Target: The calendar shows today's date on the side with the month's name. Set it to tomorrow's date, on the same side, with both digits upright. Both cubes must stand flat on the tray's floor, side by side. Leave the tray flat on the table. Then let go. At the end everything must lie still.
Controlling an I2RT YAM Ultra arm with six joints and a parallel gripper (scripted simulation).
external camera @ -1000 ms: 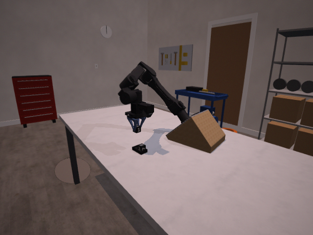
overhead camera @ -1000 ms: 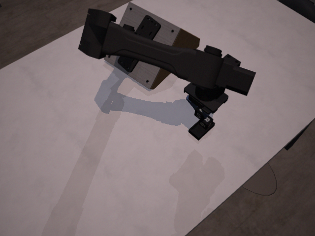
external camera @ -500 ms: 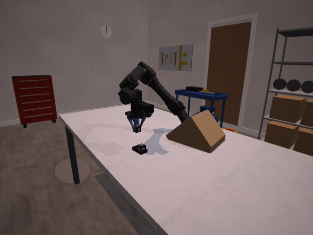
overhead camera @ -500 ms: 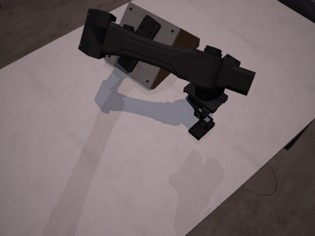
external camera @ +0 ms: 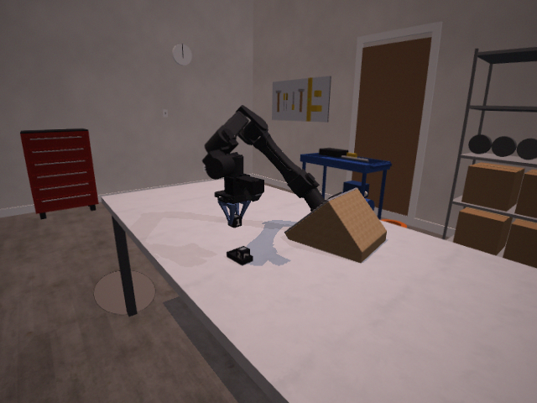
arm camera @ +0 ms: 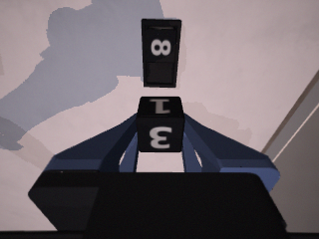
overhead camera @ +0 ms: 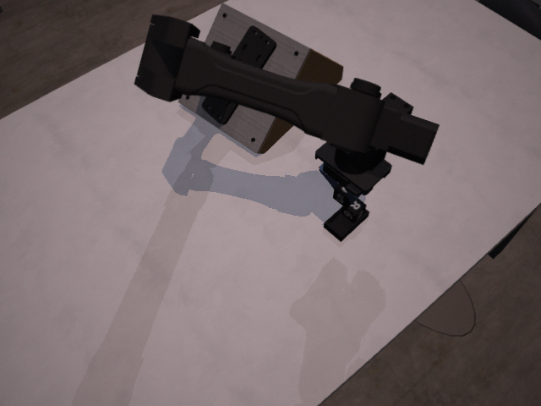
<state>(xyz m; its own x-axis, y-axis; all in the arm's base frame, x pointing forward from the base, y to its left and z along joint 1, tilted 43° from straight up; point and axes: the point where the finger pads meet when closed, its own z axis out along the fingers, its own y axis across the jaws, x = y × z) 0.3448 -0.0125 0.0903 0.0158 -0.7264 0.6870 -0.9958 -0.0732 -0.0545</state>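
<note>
Right now my hand is 120 mm above the black tray and 20 mm to the right of it. Also, from my hand: black cube (right at my hand).
</note>
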